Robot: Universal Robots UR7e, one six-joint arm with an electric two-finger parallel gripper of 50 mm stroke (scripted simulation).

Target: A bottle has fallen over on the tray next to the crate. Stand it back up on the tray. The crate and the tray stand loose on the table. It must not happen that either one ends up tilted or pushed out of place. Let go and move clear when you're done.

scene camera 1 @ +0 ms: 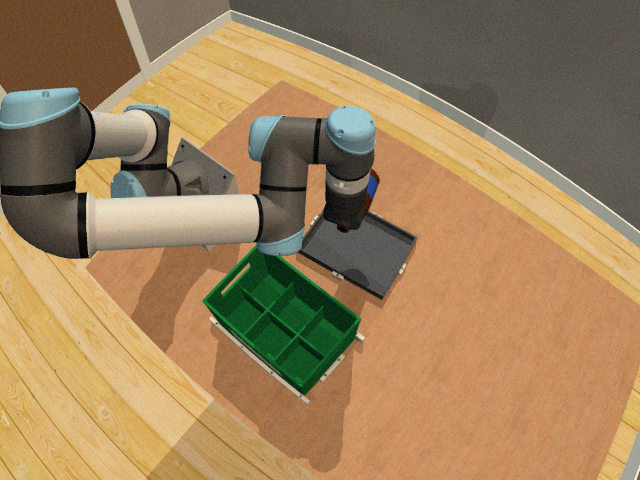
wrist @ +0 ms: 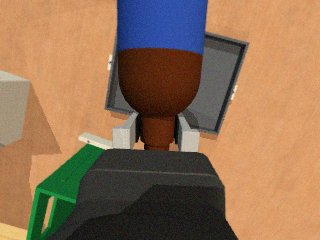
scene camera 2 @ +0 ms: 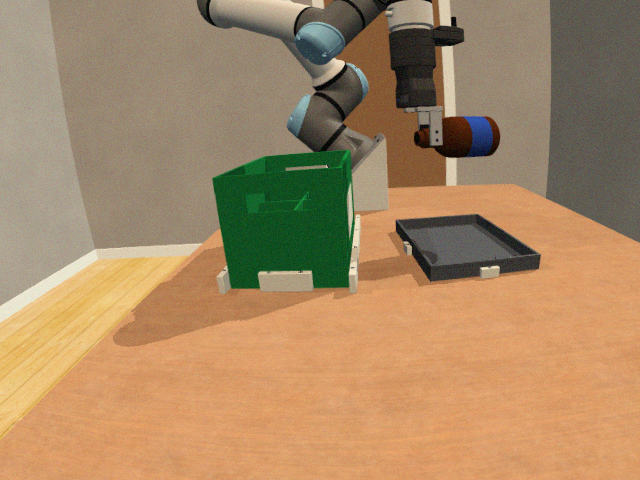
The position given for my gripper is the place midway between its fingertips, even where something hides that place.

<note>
I see my gripper (scene camera 2: 430, 144), a dark grey tray (scene camera 2: 457, 246) and a green crate (scene camera 2: 316, 239).
The dark grey tray shows as well in scene camera 1 (scene camera 1: 370, 255) and in the wrist view (wrist: 223, 57). The green crate shows as well in scene camera 1 (scene camera 1: 267, 276). My gripper shows as well in scene camera 1 (scene camera 1: 346, 222) and in the wrist view (wrist: 157, 121).
</note>
